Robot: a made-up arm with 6 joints. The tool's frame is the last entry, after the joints.
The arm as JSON. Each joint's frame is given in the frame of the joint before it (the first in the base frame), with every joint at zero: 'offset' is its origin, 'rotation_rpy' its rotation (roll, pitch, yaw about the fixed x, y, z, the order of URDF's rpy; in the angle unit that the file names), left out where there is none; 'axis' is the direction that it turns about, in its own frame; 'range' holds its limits. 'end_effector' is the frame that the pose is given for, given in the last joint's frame.
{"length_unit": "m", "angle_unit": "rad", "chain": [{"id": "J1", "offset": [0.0, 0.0, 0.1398], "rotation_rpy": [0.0, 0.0, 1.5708], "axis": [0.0, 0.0, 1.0], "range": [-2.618, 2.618]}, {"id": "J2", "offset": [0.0, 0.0, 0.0], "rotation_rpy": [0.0, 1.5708, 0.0], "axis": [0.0, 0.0, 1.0], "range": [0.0, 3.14]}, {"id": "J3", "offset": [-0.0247, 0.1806, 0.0], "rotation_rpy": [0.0, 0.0, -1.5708], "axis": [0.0, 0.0, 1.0], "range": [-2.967, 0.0]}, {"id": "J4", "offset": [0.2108, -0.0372, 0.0], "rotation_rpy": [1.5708, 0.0, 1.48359], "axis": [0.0, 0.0, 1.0], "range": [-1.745, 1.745]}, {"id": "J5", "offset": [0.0, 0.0, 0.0], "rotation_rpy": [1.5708, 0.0, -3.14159], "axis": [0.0, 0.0, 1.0], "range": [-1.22, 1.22]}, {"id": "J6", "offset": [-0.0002, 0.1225, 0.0], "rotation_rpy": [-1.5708, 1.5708, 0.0], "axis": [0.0, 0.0, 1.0], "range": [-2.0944, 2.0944]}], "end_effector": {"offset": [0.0, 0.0, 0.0], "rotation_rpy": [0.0, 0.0, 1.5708]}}
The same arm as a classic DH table. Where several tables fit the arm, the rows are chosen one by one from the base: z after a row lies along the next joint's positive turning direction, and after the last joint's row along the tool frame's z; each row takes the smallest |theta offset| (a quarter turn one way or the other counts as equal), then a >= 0, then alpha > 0; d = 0 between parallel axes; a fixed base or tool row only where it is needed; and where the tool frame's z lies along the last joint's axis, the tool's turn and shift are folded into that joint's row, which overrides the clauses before.
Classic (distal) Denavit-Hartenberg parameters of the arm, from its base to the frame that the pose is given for. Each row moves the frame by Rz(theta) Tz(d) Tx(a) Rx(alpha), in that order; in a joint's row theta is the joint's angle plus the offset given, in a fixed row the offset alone. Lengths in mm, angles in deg.
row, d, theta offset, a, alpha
J1, 139.8, 0, 0, -90
J2, 0, 7.79, -182.3, 0
J3, 0, 77.22, -18.7, 90
J4, 213.2, 0, 0, -90
J5, 0, 0, 0.2, 90
J6, 122.5, 0, 0, 0
Joint limits (deg, base to tool): -150..150 0..179.91 -170..0 -99.98..99.98 -69.9..69.9 -120..120

